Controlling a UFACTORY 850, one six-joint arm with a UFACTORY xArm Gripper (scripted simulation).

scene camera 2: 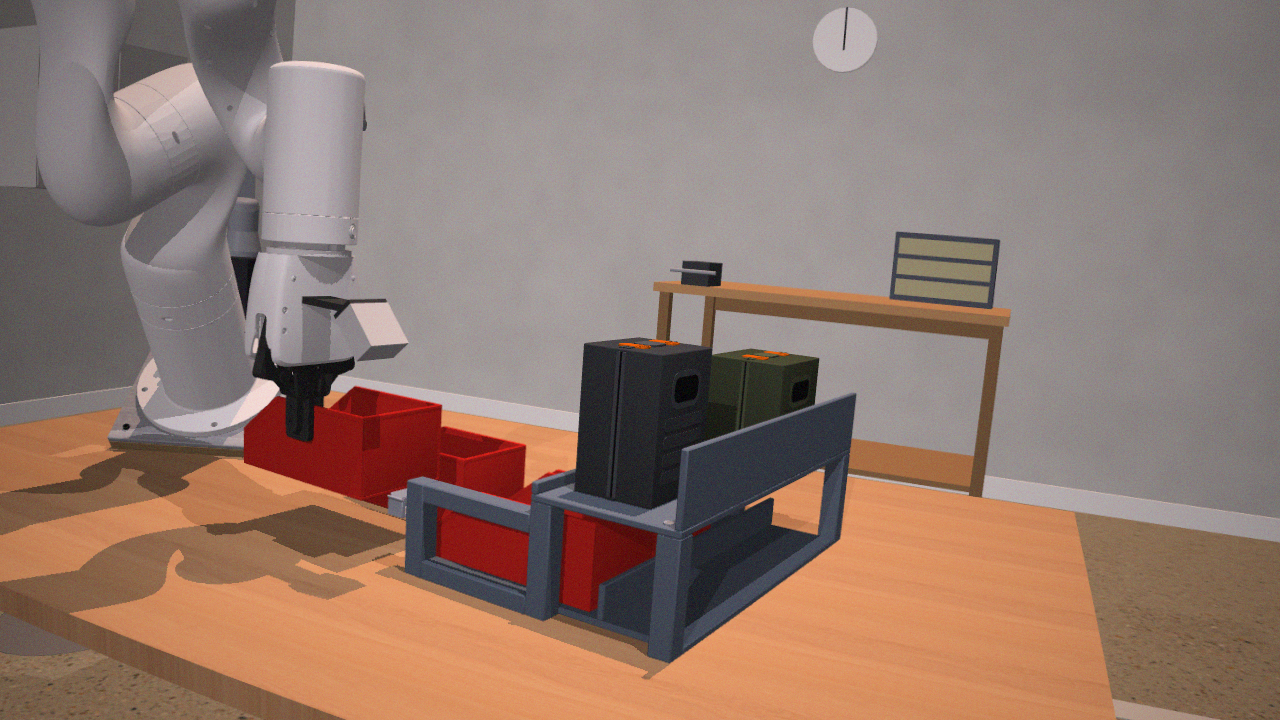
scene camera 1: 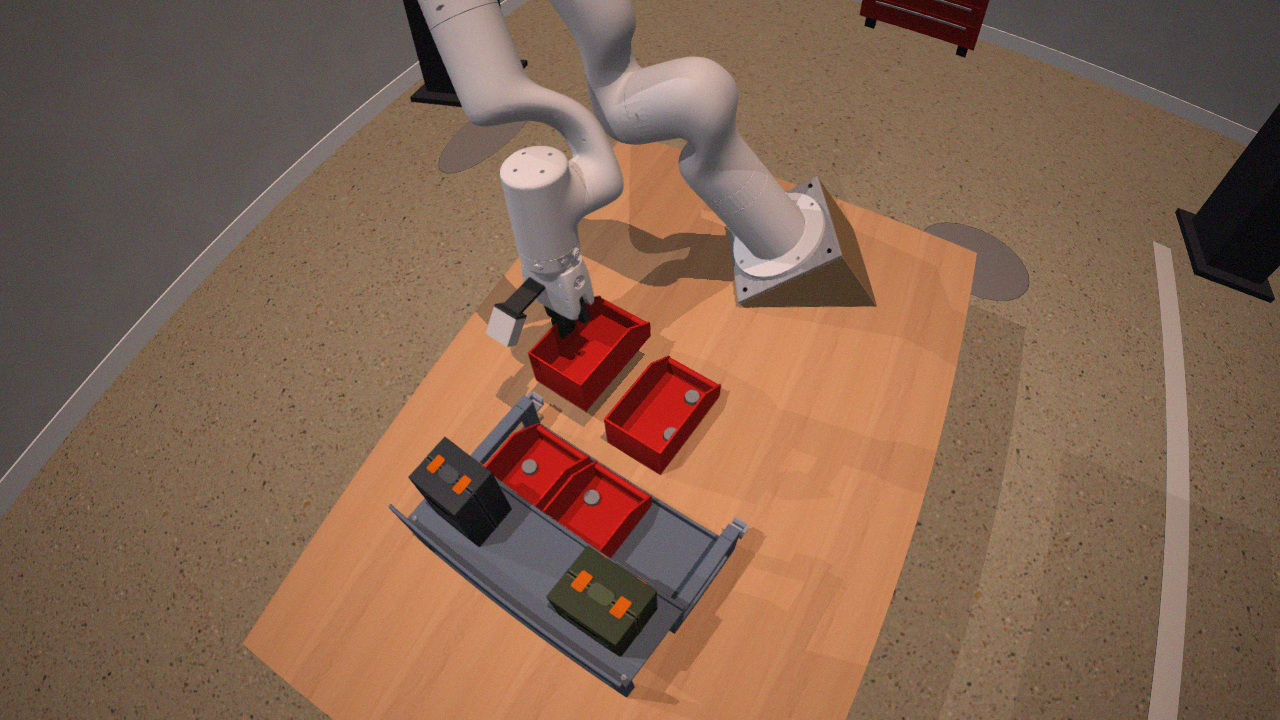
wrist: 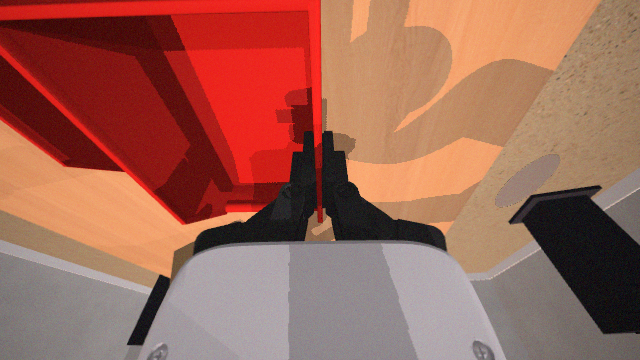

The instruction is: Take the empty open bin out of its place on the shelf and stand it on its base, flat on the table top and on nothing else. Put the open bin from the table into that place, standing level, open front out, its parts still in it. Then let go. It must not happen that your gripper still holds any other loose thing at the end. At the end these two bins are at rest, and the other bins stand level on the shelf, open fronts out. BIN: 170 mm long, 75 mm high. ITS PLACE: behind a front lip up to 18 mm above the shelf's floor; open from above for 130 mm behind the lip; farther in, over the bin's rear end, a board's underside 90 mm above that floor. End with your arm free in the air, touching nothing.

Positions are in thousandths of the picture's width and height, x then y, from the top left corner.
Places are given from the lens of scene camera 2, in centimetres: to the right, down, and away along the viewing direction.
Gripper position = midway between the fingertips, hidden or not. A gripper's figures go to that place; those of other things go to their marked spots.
my gripper (scene camera 2: 238,609): -31, 7, 84
red bin (scene camera 2: 282,635): -24, 8, 80
